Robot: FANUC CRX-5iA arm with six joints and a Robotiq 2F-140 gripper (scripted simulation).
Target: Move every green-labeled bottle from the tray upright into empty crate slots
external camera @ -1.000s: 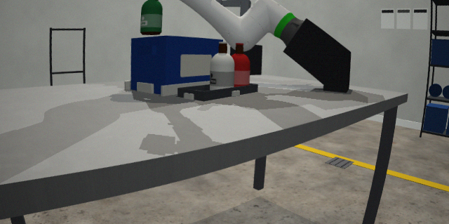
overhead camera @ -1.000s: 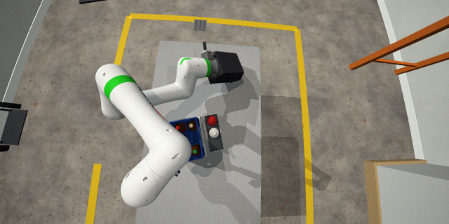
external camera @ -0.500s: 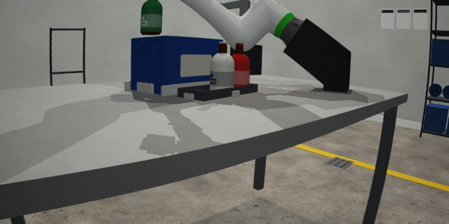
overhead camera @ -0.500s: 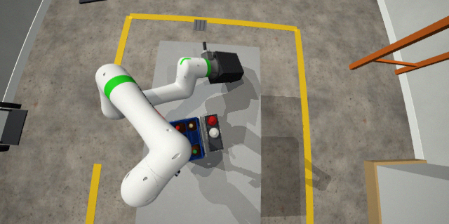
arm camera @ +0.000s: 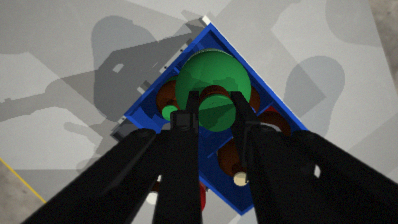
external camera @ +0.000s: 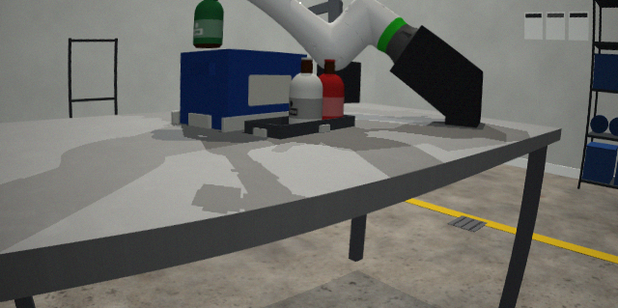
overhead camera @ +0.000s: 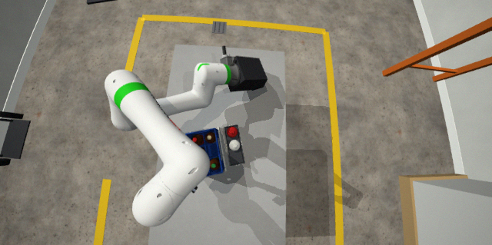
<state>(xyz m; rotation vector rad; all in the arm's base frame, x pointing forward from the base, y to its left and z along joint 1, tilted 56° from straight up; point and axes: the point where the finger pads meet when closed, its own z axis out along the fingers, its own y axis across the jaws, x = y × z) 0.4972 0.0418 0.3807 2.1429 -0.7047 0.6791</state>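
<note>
The green-labeled bottle is 8 cm below my hand. From my hand the other things lie so: blue crate: 9 cm behind, 4 cm to the left, 26 cm below; brown bottle: 8 cm behind, 26 cm below; white bottle: 10 cm behind, 23 cm to the left, 26 cm below.
</note>
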